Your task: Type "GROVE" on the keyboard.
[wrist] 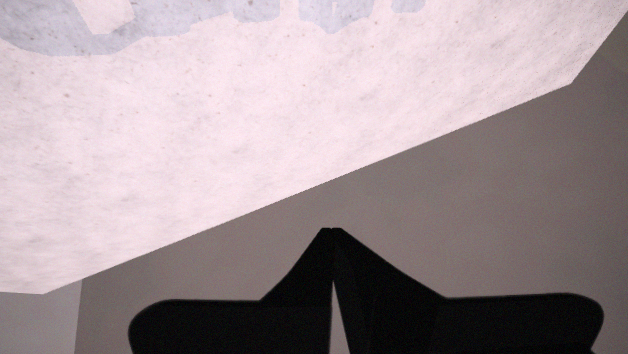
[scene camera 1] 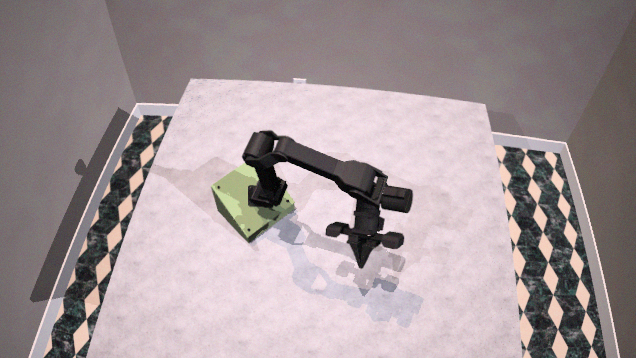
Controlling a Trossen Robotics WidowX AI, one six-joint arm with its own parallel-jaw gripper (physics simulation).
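Seen in the pictures: gripper, fingertip midpoint: (wrist: 330, 237) (scene camera 1: 361, 268); arm's base, origin of the base link: (scene camera 1: 258, 196).
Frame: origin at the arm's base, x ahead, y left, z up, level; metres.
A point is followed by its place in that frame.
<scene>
My black gripper (scene camera 1: 362, 265) @[x 0.231, y -0.359, z 0.135 m] (wrist: 330, 237) @[x 0.231, y -0.359, z 0.135 m] is shut, with its fingertips pressed together and nothing between them. In the scene view it points down over the right-middle part of the pale table (scene camera 1: 200, 300) @[x -0.216, y -0.296, z -0.082 m] (wrist: 175, 150) @[x 0.032, y -0.431, z -0.082 m], and its shadow falls just below the tips. The tips seem a little above the table top; the exact height is hard to tell. The keyboard does not show in either view. In the wrist view the fingertips stand out dark against the grey wall, beyond the table's edge in the picture.
The arm's base stands on a green block (scene camera 1: 230, 192) @[x -0.083, y 0.005, z 0.029 m] with a slanted side, left of the gripper. The arm reaches from there to the right above the table. A small white wall socket (scene camera 1: 299, 80) shows behind the table's far edge. Patterned floor (scene camera 1: 550, 260) lies on both sides.
</scene>
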